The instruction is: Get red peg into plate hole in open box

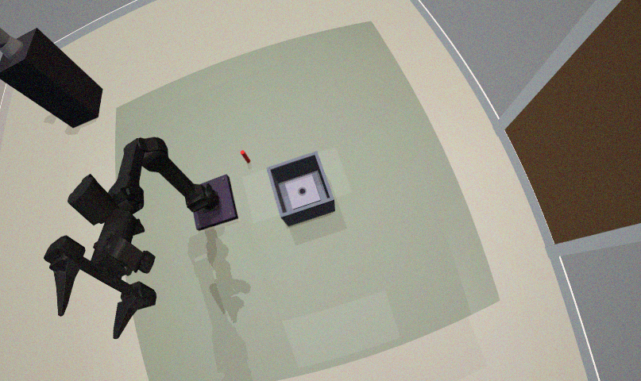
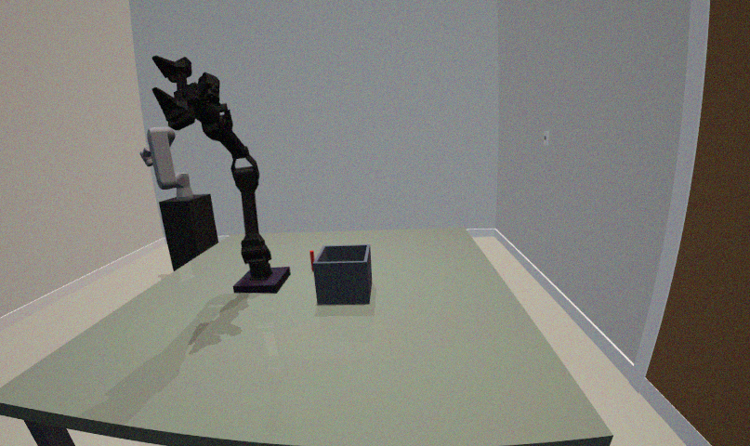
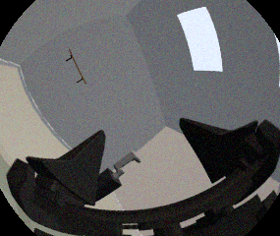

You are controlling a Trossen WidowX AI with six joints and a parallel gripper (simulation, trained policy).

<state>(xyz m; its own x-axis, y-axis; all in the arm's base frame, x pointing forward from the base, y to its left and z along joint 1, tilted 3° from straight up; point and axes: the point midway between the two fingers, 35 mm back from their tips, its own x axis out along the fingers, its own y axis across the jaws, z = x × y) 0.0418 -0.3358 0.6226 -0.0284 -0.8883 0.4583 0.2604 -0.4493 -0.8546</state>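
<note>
My gripper tip is now 140 mm short of the red peg, 500 mm to the right of it and 620 mm above it.
</note>
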